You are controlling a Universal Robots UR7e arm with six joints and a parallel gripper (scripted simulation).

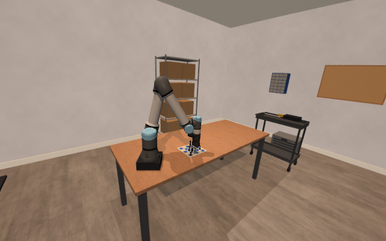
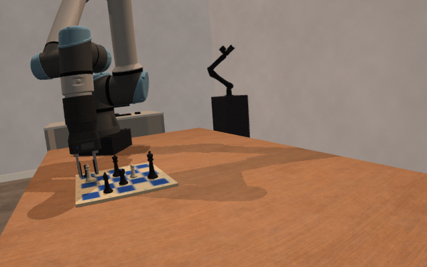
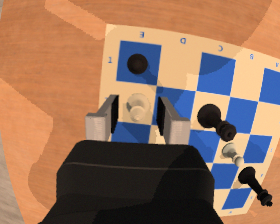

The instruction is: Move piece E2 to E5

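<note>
The white pawn is 10 mm below my hand. Also, from my hand: blue-and-cream chessboard (70 mm to the left, 40 mm ahead, 30 mm below); then tall black chess piece (140 mm to the left, 80 mm ahead).
</note>
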